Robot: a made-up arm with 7 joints. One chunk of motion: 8 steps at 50 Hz.
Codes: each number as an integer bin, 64 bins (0 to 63) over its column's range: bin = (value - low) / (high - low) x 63, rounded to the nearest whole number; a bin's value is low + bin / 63 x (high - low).
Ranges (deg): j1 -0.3..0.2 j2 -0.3..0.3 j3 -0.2..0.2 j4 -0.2..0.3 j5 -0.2..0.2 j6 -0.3..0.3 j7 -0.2..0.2
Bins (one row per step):
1: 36 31 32 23 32 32 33
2: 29 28 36 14 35 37 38
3: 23 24 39 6 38 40 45
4: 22 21 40 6 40 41 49
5: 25 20 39 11 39 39 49
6: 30 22 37 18 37 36 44
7: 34 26 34 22 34 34 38
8: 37 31 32 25 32 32 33
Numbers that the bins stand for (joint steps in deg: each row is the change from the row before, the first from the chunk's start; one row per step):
1: -0.014 -0.005 0.003 -0.017 0.003 0.005 0.010
2: -0.070 -0.033 0.029 -0.089 0.022 0.052 0.041
3: -0.117 -0.071 0.048 -0.152 0.041 0.081 0.086
4: -0.125 -0.100 0.054 -0.152 0.054 0.090 0.111
5: -0.102 -0.110 0.048 -0.113 0.048 0.071 0.111
6: -0.062 -0.090 0.035 -0.057 0.035 0.043 0.079
7: -0.030 -0.052 0.016 -0.025 0.016 0.024 0.041
8: -0.006 -0.005 0.003 -0.002 0.003 0.005 0.010

